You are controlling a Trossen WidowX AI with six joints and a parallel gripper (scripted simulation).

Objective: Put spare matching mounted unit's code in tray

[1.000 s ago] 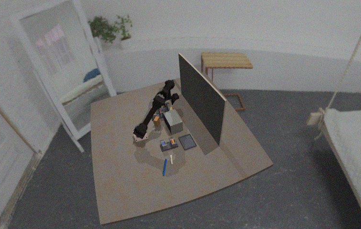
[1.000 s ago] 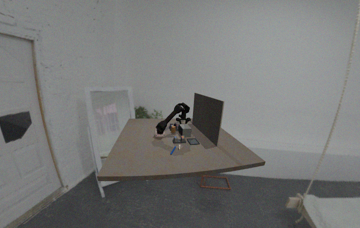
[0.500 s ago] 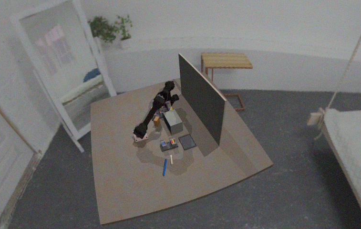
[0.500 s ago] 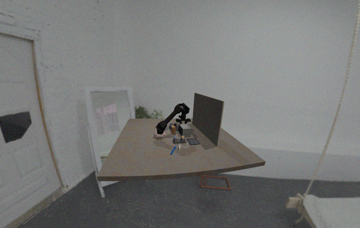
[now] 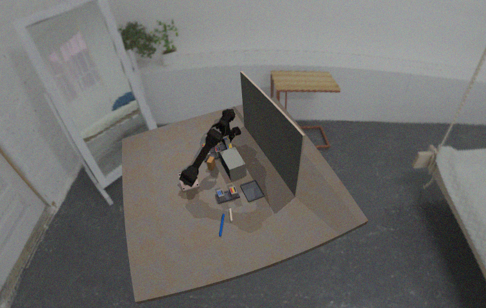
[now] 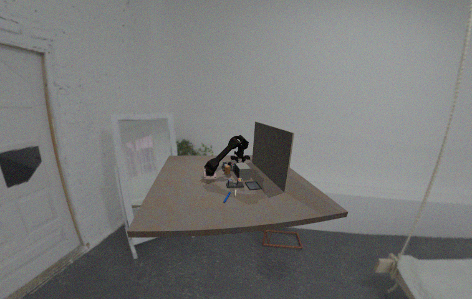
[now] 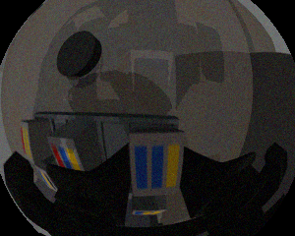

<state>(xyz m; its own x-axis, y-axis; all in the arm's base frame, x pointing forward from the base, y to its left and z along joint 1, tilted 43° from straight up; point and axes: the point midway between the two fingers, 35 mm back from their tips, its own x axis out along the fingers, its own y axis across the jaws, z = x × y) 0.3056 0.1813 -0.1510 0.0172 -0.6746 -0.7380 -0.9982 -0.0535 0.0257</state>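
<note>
My gripper tip is 30 mm short of the dark flat tray, 420 mm to the left of it and 10 mm above it. From my gripper tip the other things lie so: brown block (140 mm behind, 150 mm to the right, 20 mm above); spare (30 mm above); dark round thing (80 mm behind, 90 mm to the left, 10 mm below).
</note>
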